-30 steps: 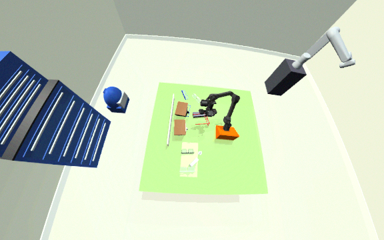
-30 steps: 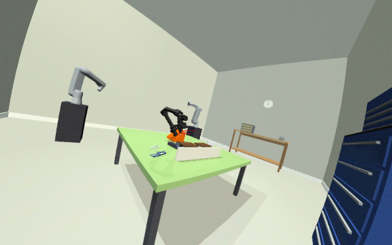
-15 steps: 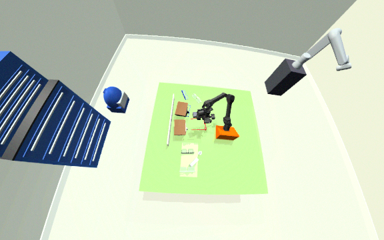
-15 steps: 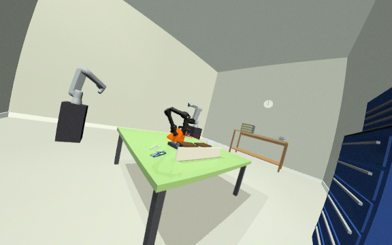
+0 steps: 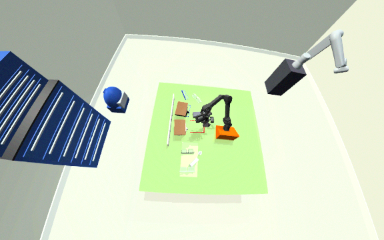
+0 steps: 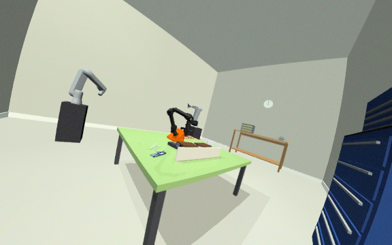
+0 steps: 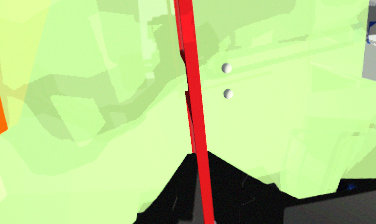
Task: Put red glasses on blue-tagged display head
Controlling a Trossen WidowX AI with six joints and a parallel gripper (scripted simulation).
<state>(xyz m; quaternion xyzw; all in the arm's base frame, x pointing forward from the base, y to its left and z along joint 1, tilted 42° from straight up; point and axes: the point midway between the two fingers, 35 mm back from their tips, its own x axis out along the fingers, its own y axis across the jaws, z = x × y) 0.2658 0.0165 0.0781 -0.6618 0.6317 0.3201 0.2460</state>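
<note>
Right now the display head is 22 cm ahead of my gripper tip, 7 cm to the left of it and 6 cm below it. Round my gripper tip: white peg 1 cm ahead, 30 cm to the left, 9 cm below; long white panel 35 cm ahead, 4 cm to the right, 6 cm below; dark case 3 cm ahead, 15 cm to the right, 10 cm below.
</note>
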